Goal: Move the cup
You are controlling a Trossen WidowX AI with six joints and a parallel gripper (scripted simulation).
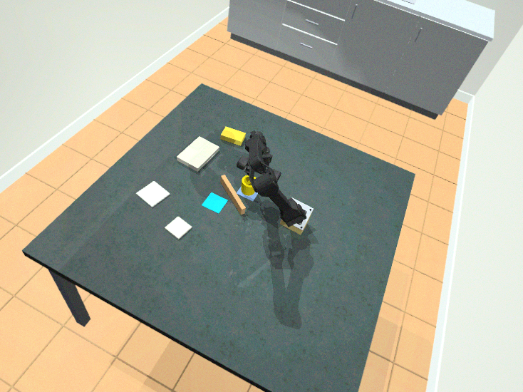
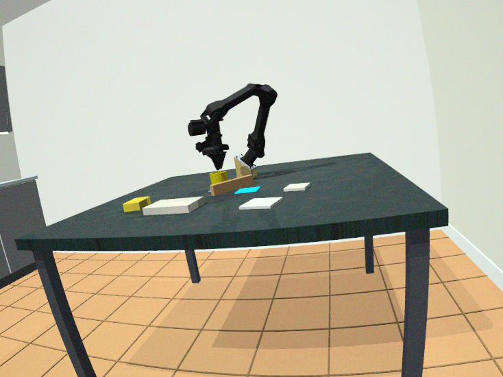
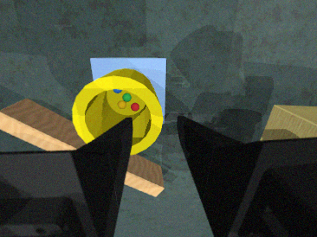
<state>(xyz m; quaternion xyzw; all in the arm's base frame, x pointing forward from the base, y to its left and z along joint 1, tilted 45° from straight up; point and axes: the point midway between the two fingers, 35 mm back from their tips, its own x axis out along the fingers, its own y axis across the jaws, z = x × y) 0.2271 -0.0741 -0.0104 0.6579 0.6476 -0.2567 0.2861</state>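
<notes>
Right now my gripper tip is 40 mm above the yellow cup and 20 mm short of it. Round my gripper tip: wooden bar 70 mm to the left, 70 mm below, 70 mm ahead; cyan pad 140 mm to the left, 120 mm ahead, 90 mm below; pale blue pad 90 mm below, 20 mm ahead.
</notes>
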